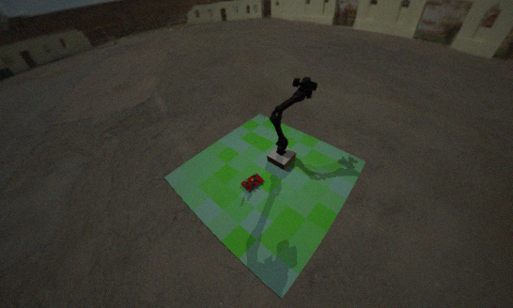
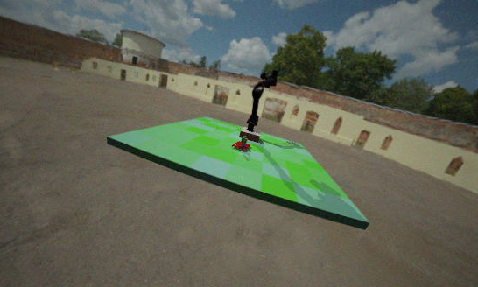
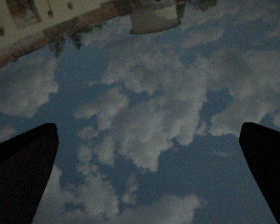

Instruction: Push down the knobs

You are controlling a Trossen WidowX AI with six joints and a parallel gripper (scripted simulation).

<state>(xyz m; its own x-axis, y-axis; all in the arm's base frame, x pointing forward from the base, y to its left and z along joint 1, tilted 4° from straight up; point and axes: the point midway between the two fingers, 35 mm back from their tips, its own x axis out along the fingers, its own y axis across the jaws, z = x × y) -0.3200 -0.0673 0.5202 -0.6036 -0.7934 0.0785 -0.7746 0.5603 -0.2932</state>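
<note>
My gripper tip is now 63 cm short of the green knob, 16 cm to the right of it and 55 cm above it.
</note>
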